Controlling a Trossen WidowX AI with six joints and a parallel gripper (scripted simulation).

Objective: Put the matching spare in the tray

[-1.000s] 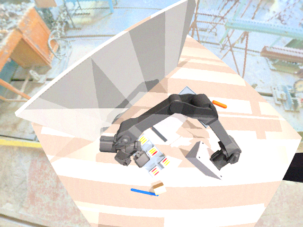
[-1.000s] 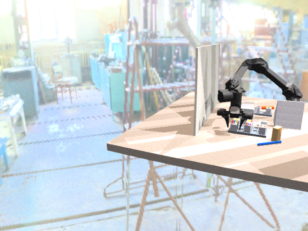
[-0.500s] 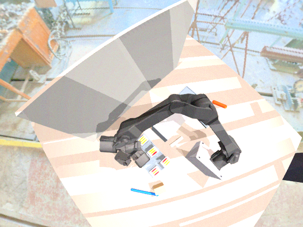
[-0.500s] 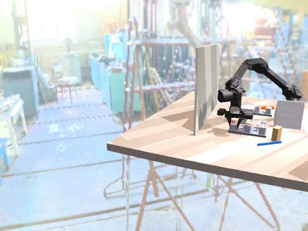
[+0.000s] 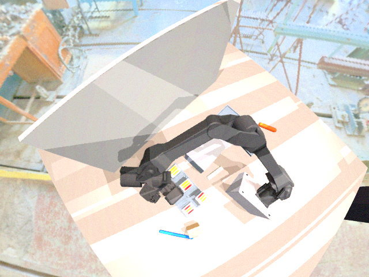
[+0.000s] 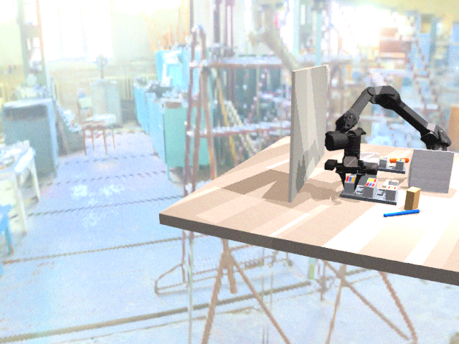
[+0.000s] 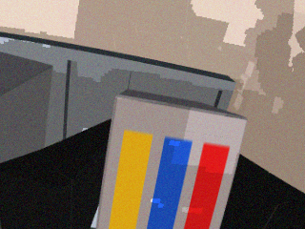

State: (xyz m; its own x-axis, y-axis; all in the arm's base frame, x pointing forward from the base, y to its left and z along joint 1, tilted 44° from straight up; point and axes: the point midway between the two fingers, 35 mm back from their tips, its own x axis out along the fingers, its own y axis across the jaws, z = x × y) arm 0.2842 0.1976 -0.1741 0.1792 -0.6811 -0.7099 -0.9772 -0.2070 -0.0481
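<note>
My gripper tip is now 42 cm to the left of the flat tray, 7 cm short of it and 2 cm above it. Also, from my gripper tip: mounted unit: 21 cm to the right, 2 cm above; then block: 22 cm behind, 1 cm to the left, 1 cm above; then blue pen: 20 cm behind, 8 cm to the left, 2 cm below.
</note>
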